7 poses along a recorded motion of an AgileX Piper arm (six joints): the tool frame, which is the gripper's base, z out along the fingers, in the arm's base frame.
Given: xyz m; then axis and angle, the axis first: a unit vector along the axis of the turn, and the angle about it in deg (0 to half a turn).
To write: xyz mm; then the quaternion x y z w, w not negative. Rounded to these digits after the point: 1 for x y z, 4 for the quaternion.
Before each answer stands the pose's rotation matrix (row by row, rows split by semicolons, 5 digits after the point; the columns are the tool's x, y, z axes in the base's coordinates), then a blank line. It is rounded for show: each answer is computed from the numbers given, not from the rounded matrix.
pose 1, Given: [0.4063 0.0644 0.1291 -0.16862 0.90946 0.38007 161.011]
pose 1, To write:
-0.89026 -0.42203 0.17124; -0.17469 0.66364 0.72737; -0.42061 0.61764 -0.66454

[406.3 64.4 129.1 -0.1663 0.8970 0.3749 0.1650]
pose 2, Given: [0.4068 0.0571 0.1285 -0.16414 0.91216 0.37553 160.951]
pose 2, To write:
-0.89283 -0.41381 0.17780; -0.16868 0.67327 0.71990; -0.41761 0.61276 -0.67092

[406.8 57.1 128.5 -0.1619 0.8996 0.3704 0.1655]
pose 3, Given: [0.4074 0.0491 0.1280 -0.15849 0.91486 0.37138 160.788]
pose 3, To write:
-0.89547 -0.40412 0.18661; -0.15971 0.68300 0.71275; -0.41549 0.60844 -0.67615

[407.4 49.1 128.0 -0.1563 0.9020 0.3662 0.1669]
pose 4, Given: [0.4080 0.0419 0.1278 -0.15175 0.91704 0.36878 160.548]
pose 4, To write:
-0.89818 -0.39319 0.19666; -0.14757 0.69102 0.70761; -0.41412 0.60654 -0.67868

[408.0 41.9 127.8 -0.1496 0.9039 0.3635 0.1689]
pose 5, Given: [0.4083 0.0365 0.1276 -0.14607 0.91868 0.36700 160.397]
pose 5, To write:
-0.90060 -0.38373 0.20411; -0.13748 0.69699 0.70378; -0.41233 0.60576 -0.68047

[408.3 36.5 127.6 -0.1439 0.9053 0.3616 0.1702]
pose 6, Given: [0.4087 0.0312 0.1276 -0.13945 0.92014 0.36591 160.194]
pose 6, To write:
-0.90310 -0.37302 0.21274; -0.12505 0.70240 0.70071; -0.41081 0.60621 -0.68098

[408.7 31.2 127.6 -0.1374 0.9064 0.3605 0.1720]
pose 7, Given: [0.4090 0.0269 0.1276 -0.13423 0.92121 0.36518 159.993]
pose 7, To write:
-0.90470 -0.36479 0.22010; -0.11490 0.70639 0.69844; -0.41026 0.60659 -0.68099

[409.0 26.9 127.6 -0.1322 0.9072 0.3596 0.1737]
